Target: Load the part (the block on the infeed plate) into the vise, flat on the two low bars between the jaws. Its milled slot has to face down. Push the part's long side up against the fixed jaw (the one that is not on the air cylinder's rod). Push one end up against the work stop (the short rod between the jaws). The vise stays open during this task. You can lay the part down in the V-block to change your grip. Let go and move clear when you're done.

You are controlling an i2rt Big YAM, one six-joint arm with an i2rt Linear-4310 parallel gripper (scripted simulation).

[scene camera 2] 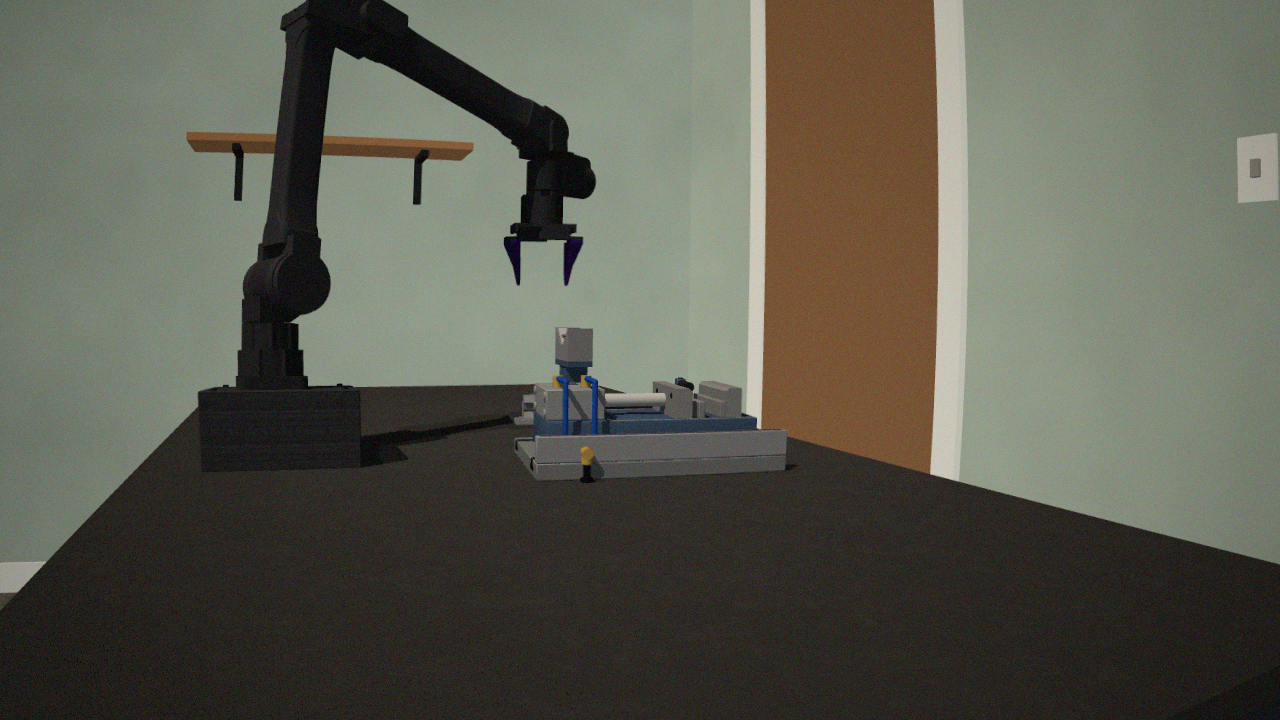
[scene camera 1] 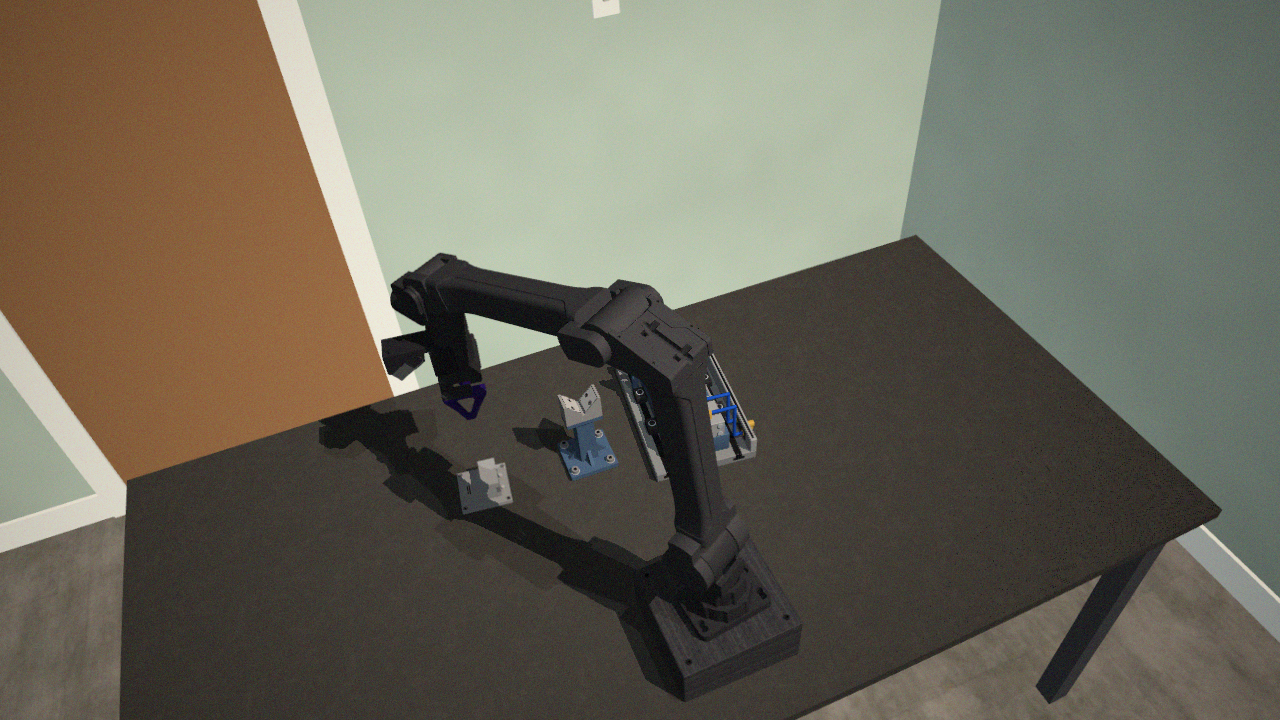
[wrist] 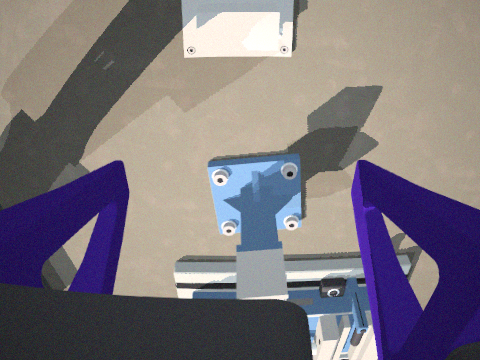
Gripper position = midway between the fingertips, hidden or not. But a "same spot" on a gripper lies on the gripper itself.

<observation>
my gripper: scene camera 2; scene camera 1 468, 401; wrist
same spot on my gripper: (wrist: 88, 313) = (scene camera 2: 528, 241)
</observation>
